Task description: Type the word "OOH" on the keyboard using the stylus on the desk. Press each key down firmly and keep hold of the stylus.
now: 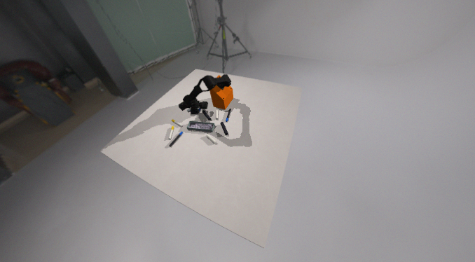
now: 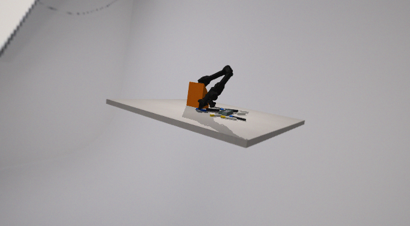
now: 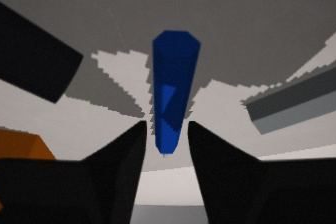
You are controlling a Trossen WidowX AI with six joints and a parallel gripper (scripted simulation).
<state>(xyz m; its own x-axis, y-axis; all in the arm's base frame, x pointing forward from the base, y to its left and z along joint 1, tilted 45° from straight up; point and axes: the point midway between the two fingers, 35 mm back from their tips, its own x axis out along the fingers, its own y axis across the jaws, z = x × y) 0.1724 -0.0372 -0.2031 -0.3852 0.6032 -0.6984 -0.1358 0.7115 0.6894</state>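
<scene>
Right now my gripper tip is 40 mm short of the grey block and 80 mm to the left of it. Also, from my gripper tip: stylus: 20 mm behind.
</scene>
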